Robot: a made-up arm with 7 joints. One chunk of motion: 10 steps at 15 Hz.
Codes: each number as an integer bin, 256 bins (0 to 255) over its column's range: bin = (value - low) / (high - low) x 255, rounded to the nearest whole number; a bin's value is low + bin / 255 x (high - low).
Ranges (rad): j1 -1.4..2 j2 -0.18..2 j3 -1.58..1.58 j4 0..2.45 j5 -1.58..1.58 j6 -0.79..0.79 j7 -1.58..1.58
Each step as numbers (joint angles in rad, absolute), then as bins.
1 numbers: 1.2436 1.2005 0.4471 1.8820 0.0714 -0.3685 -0.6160
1 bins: 198 161 164 196 133 68 78
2 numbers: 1.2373 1.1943 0.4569 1.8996 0.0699 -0.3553 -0.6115
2 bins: 198 161 164 198 133 70 78
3 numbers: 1.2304 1.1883 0.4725 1.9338 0.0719 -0.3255 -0.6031
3 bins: 197 160 166 201 133 75 79
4 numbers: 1.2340 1.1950 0.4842 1.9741 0.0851 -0.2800 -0.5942
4 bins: 198 161 167 205 134 82 80
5 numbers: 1.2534 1.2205 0.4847 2.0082 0.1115 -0.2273 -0.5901
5 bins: 199 164 167 209 136 91 80
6 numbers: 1.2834 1.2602 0.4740 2.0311 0.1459 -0.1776 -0.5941
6 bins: 201 168 166 211 139 99 80
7 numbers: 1.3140 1.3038 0.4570 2.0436 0.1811 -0.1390 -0.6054
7 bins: 204 174 164 213 142 105 79
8 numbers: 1.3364 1.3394 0.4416 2.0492 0.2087 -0.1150 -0.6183
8 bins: 205 178 163 213 144 109 78
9 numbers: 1.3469 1.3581 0.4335 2.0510 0.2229 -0.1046 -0.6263
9 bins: 206 180 162 213 145 111 77
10 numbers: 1.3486 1.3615 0.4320 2.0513 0.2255 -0.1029 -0.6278
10 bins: 206 180 162 214 146 111 77
